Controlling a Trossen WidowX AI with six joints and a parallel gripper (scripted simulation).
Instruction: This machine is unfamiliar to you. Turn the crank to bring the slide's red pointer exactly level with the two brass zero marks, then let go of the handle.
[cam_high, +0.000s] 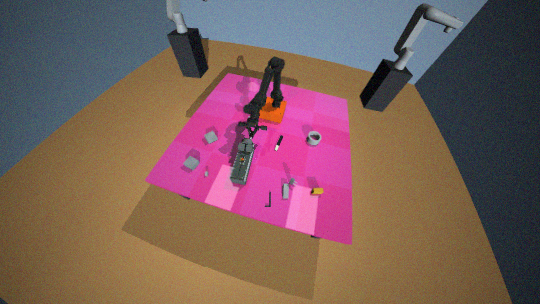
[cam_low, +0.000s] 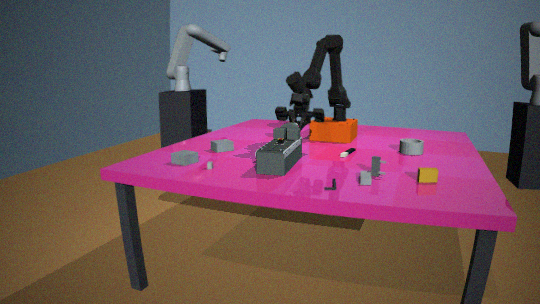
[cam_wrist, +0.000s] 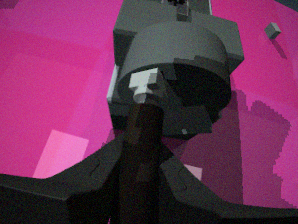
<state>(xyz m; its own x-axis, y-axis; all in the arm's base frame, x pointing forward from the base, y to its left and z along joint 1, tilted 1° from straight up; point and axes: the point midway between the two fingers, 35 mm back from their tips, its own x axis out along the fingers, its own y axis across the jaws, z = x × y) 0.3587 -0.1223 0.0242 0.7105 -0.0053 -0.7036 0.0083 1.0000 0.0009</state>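
My gripper tip is 2 cm past the dark crank handle and 3 cm below it. Round my gripper tip: small cube: 27 cm ahead, 23 cm to the right, 8 cm below; black-and-white stick: 5 cm behind, 19 cm to the left, 8 cm below; red pointer: 16 cm ahead, 2 cm to the right.
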